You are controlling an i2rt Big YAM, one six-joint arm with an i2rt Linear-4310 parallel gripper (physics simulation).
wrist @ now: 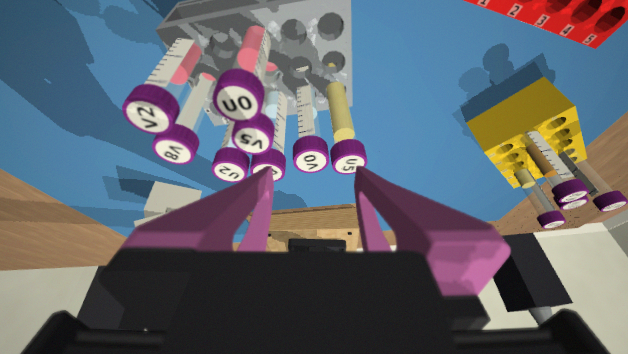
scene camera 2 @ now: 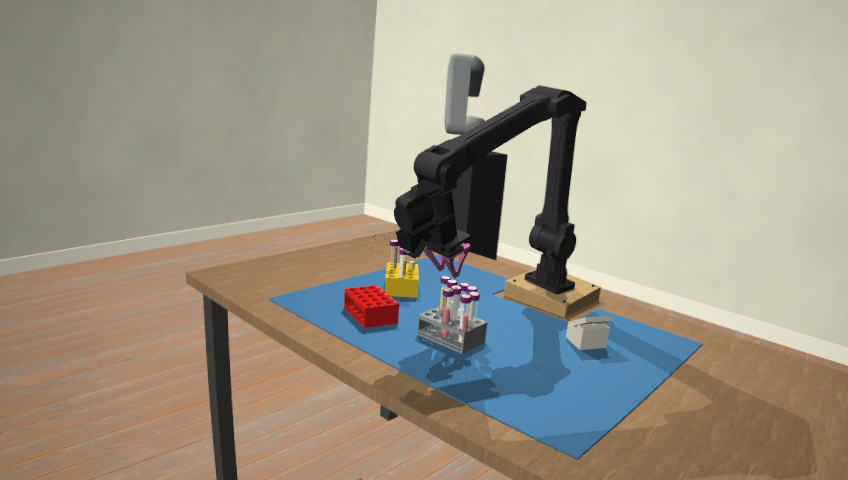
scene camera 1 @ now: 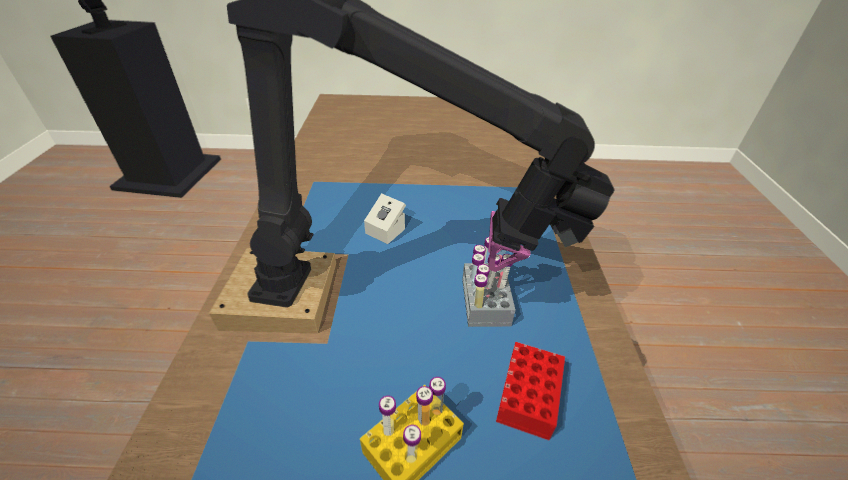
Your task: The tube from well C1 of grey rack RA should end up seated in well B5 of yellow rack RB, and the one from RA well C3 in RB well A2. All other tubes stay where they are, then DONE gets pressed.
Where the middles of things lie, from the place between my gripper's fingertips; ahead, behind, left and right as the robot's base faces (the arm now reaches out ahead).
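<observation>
Starting from the grey rack RA [scene camera 1: 496, 312], I see my gripper 3 cm to the right of it and 12 cm above it. The red rack [scene camera 1: 530, 401] is 8 cm ahead of my hand, 17 cm to the right of it and 12 cm below it. I also see the yellow rack RB [scene camera 2: 394, 285], which is 10 cm behind my hand, 12 cm below it and 28 cm to the right of it, while the white box [scene camera 1: 386, 230] is 22 cm to the left of my hand, 10 cm below it and 25 cm behind it.
</observation>
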